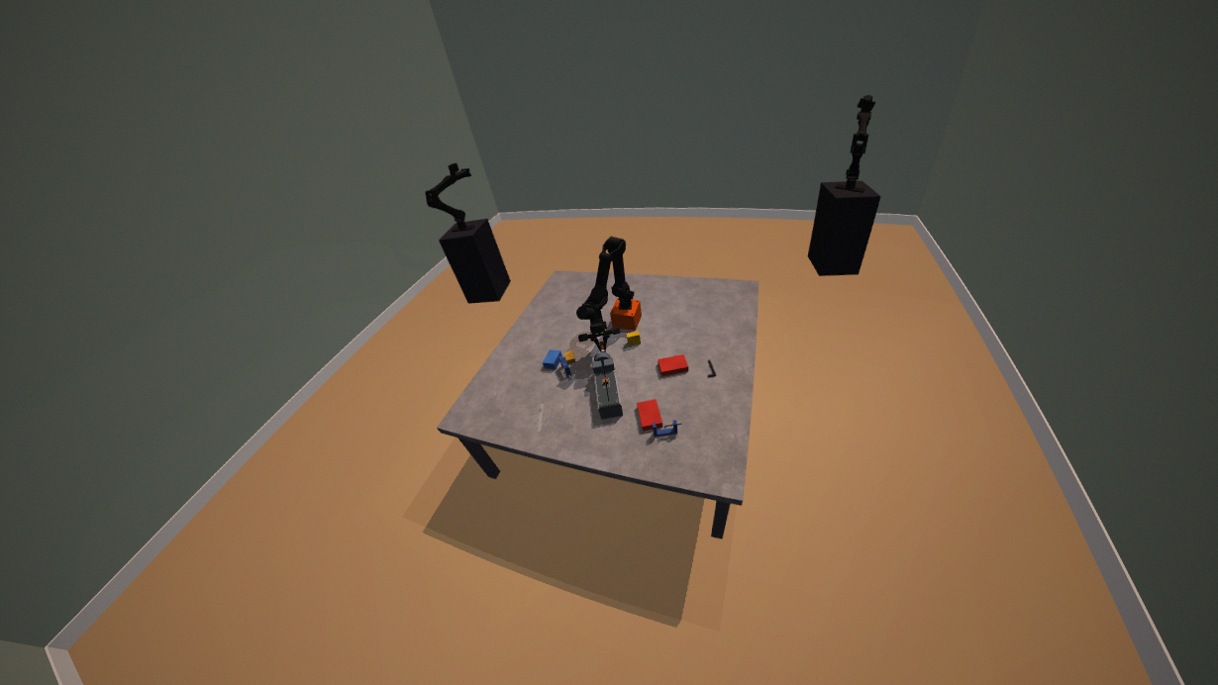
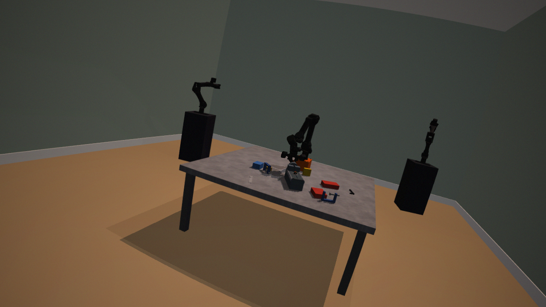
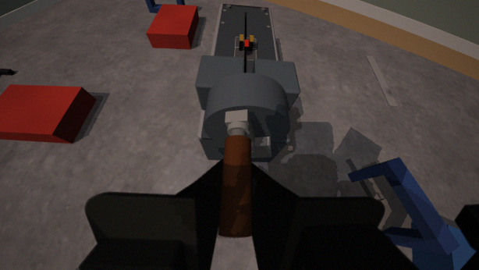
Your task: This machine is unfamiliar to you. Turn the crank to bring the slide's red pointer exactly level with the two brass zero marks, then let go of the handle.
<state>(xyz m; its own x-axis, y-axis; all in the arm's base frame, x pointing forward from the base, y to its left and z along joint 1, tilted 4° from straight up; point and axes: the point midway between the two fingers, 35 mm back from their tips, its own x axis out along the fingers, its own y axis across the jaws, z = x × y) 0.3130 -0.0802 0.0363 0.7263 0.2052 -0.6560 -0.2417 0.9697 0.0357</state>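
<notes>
My gripper tip is 3 cm below the brown crank handle and 2 cm past it. The rest, counted from my gripper tip: yellow cube: 16 cm behind, 12 cm to the left, 6 cm below; red pointer: 15 cm ahead, 3 cm to the left, 1 cm below; blue block: 27 cm to the right, 7 cm below, 4 cm behind.
</notes>
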